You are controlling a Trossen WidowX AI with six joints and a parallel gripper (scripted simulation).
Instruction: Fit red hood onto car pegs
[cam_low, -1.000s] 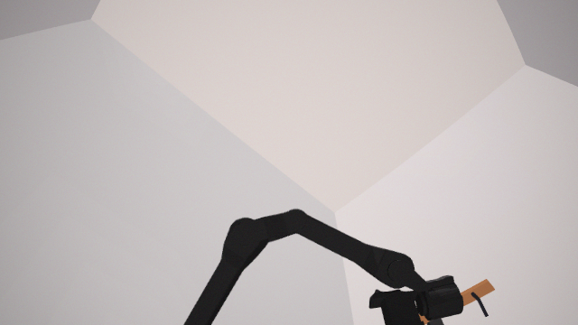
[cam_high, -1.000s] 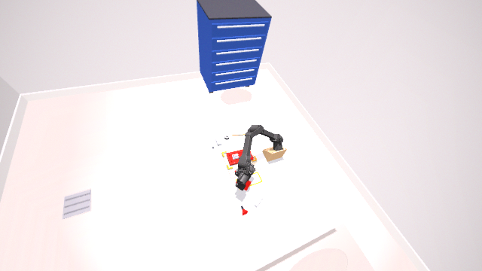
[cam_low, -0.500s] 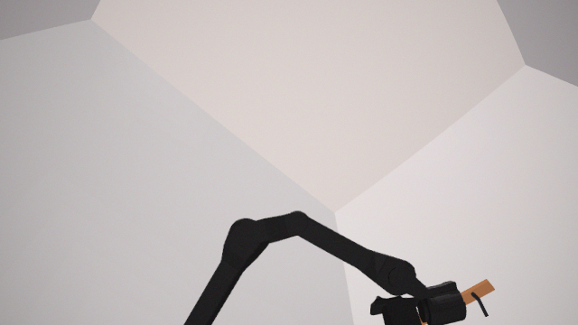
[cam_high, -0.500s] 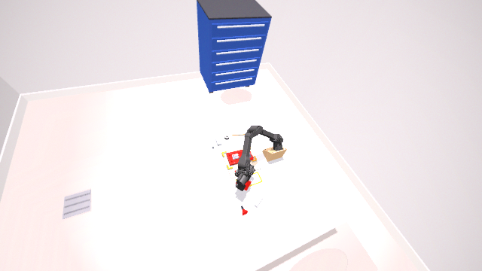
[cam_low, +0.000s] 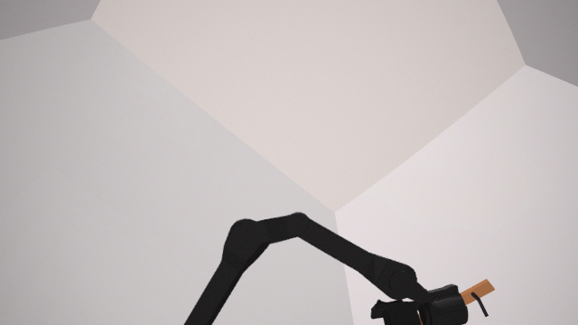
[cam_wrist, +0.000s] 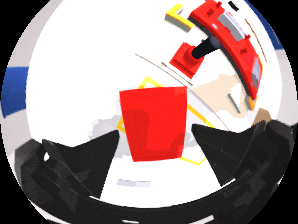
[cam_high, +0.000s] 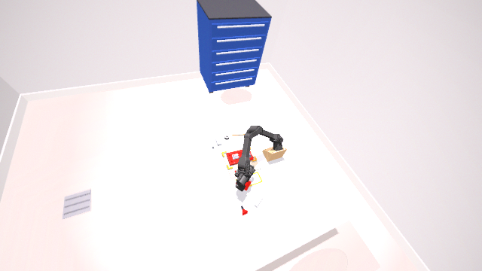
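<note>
My gripper tip is now 1 cm above the red hood.
</note>
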